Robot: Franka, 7 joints.
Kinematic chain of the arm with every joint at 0, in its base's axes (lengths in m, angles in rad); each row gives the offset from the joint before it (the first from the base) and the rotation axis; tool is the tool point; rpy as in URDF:
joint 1: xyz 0 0 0.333 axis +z
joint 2: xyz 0 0 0 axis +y
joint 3: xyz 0 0 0.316 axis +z
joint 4: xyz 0.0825 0 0 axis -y
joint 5: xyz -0.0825 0 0.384 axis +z
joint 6: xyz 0 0 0 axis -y
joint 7: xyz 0.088 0 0 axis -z
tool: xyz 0 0 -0.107 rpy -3.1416 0 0
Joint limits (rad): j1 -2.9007..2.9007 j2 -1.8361..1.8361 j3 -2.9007..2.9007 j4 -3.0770..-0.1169 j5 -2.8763..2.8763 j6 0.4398..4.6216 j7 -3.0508..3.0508
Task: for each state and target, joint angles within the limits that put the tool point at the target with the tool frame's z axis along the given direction. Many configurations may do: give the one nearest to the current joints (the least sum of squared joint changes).
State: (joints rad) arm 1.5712 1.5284 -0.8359 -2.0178 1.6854 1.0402 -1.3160
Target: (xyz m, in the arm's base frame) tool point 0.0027 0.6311 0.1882 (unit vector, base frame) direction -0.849 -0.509 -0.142
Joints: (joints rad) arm 1.9310 1.1282 -0.8441 -1.3368 1.4921 0.7593 -1.3160
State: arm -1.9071 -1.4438 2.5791 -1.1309 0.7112 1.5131 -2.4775
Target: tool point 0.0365 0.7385 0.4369 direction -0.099 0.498 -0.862
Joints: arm -1.1704 -0.5864 2.5612 -1.4518 0.6451 2.4085 -2.4775
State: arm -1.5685 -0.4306 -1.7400 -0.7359 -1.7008 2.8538 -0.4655
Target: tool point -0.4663 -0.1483 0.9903 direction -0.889 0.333 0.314
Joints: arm -1.0881 -0.1109 -1.5865 -1.0125 -1.5562 2.4226 -0.4655
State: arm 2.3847 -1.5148 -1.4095 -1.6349 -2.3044 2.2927 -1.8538
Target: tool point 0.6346 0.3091 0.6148 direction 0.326 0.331 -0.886
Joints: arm 2.8774 -1.2777 -1.0862 -1.1230 -1.5664 1.4934 -1.8538
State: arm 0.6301 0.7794 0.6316 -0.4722 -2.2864 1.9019 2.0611
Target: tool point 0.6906 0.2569 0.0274 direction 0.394 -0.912 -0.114
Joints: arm 0.2886 1.5485 0.5075 -0.7677 -1.9366 1.3908 2.0611
